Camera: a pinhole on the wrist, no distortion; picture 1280 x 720 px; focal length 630.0 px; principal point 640.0 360.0 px. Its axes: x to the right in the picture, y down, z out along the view. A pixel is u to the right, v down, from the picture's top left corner.
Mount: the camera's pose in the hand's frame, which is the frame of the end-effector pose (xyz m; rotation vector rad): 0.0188 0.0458 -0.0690 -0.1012 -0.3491 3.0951
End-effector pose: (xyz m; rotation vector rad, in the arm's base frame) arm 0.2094 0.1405 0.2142 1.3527 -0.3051 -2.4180
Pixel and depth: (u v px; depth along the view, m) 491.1 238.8 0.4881
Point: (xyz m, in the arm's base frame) -0.2055 0.0826 0.3691
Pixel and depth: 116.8 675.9 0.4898
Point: -0.3620 0.2784 -0.0015
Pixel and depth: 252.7 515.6 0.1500
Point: 0.0925 0.1255 0.1657
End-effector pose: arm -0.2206 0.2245 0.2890 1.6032 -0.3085 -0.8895
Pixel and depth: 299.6 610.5 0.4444
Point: -0.3668 -0.1077 -0.0074
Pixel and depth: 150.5 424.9 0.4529
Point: -0.2880 -0.2427 0.0637
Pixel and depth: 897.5 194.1 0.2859
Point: -0.4325 0.1255 0.3893
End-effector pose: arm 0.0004 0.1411 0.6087 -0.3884 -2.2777 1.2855
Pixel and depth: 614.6 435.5 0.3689
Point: -0.1599 -0.0975 0.5570
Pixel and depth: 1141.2 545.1 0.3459
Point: 0.1109 -0.2165 0.5356
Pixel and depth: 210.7 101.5 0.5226
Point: -0.5638 0.0028 0.3730
